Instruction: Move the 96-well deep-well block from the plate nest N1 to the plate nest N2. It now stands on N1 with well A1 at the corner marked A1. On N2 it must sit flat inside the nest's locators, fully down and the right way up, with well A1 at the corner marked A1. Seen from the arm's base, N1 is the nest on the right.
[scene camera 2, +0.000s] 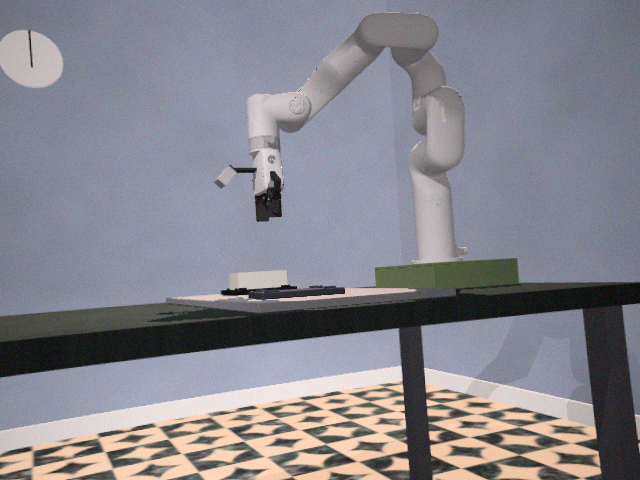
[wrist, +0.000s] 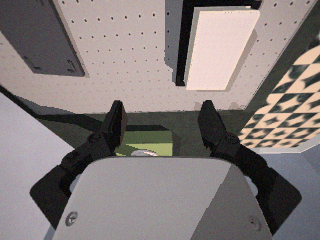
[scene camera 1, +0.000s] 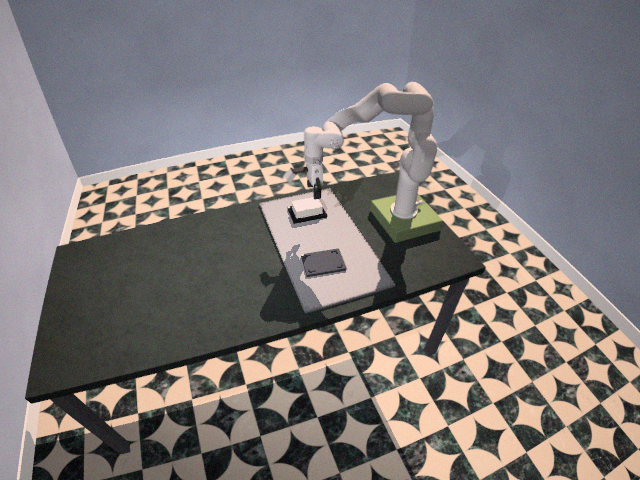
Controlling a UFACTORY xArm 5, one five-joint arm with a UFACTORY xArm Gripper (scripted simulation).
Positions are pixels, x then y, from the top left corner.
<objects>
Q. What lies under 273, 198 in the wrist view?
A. The gripper.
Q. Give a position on a dark nest N2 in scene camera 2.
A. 288, 293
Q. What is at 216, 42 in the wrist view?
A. A white deep-well block.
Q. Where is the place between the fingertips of the gripper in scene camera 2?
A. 268, 219
</objects>
